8 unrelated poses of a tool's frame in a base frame.
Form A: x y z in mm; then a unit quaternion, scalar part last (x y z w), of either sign.
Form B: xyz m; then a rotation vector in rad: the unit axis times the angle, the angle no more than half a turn. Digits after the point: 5 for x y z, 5 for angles.
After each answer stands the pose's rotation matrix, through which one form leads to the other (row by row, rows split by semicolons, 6 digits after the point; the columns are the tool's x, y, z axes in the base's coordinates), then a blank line. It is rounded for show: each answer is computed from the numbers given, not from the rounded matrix.
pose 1, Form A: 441.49 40.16 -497.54 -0.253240 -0.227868 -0.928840 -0.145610
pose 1, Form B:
0.44149 0.04016 -0.49754 0.72934 0.65627 2.67509
-0.829335 -0.155086 0.536798; 0.385907 -0.853748 0.349557; 0.404079 0.497054 0.767891

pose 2, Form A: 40.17 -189.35 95.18 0.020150 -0.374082 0.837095 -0.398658
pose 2, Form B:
0.04017 -0.18935 0.09518 -0.05101 0.94693 -2.11897
-0.681331 0.652354 0.331997; -0.682505 -0.402269 -0.610219; -0.264527 -0.642351 0.719313

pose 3, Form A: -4.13 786.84 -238.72 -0.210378 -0.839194 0.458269 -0.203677
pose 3, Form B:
-0.00413 0.78684 -0.23872 0.58692 2.34122 -1.27850
-0.828514 0.539773 0.149030; 0.166418 0.491461 -0.854851; -0.534668 -0.683455 -0.497011

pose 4, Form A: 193.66 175.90 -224.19 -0.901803 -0.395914 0.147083 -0.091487
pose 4, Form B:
0.19366 0.17590 -0.22419 2.67910 1.17619 -0.43696
0.643237 0.740985 -0.192838; 0.687161 -0.669764 -0.281471; -0.337722 0.048542 -0.939993

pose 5, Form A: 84.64 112.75 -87.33 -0.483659 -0.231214 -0.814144 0.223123
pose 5, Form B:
0.08464 0.11275 -0.08733 -1.33546 -0.63842 -2.24799
-0.432580 0.586966 0.684358; -0.139651 -0.793512 0.592314; 0.890714 0.160652 0.425228

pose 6, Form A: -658.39 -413.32 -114.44 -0.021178 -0.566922 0.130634 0.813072
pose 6, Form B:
-0.65839 -0.41332 -0.11444 -0.04521 -1.21024 0.27887
0.323069 -0.188417 -0.927430; 0.236442 0.964973 -0.113680; 0.916363 -0.182557 0.356302

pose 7, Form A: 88.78 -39.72 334.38 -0.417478 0.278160 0.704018 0.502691
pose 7, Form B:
0.08878 -0.03972 0.33438 -1.00845 0.67191 1.70060
-0.146028 -0.940058 -0.308167; 0.475555 -0.339858 0.811384; -0.867481 -0.028066 0.496678

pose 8, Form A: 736.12 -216.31 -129.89 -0.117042 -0.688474 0.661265 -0.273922
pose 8, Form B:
0.73612 -0.21631 -0.12989 0.31479 1.85167 -1.77849
-0.822536 0.523431 0.222385; -0.201109 0.098059 -0.974648; -0.531968 -0.846407 0.024609

